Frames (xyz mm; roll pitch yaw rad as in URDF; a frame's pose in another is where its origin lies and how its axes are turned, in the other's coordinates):
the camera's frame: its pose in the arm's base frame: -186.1 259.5 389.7 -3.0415 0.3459 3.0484
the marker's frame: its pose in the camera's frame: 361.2 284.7 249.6 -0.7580 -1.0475 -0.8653
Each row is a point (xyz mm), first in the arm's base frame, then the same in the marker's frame.
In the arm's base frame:
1: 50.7 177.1 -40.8
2: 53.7 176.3 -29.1
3: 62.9 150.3 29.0
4: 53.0 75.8 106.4
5: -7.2 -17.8 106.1
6: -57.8 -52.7 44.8
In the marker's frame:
1: 177.7 -505.3 -237.1
2: 167.5 -508.4 -242.8
3: 127.5 -521.1 -291.5
4: 94.0 -522.0 -394.1
5: 141.5 -475.9 -483.5
6: 215.3 -431.0 -492.0

